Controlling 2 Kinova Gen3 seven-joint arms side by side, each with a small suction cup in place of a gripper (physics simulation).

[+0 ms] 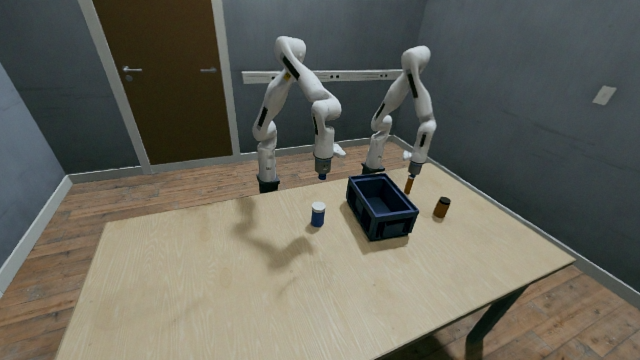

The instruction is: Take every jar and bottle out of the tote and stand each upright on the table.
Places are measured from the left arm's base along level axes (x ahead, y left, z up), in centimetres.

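Pixels of known places: left end effector, tool point: [411,177]; right end effector, tool point: [322,177]; left arm's base, origin of the base link: [373,165]; right arm's base, origin of the base link: [267,177].
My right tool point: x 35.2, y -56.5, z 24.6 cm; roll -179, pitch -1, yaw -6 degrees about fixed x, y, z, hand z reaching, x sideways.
Note:
Ahead of a thing's pixels: the offset from my right tool point to its top centre. Level surfaces: height alone.
A dark blue tote {dz -9.9, dx +6.4, dy +27.5 cm} [391,216] stands on the table; the part of its floor that shows is bare, and the part behind its near wall is hidden. A blue jar with a white lid {dz -14.5, dx -0.1, dy -0.3 cm} [317,217] stands upright left of the tote. A wide amber jar with a black lid {dz -15.2, dx +17.1, dy +58.8 cm} [441,208] stands upright right of it. My left gripper [411,176] is shut on the slim amber bottle {dz -13.8, dx -3.6, dy +56.5 cm} [409,185], by its top. The bottle is about upright beside the tote's back right side; whether its base touches the table I cannot tell. My right gripper [322,176] is open and empty, above the table's back edge.
The wooden table {dz -24.6 cm} [210,285] reaches well to the left and front of the tote. The right arm's shadow falls on it left of the blue jar. The bases of both arms stand behind the table's back edge.

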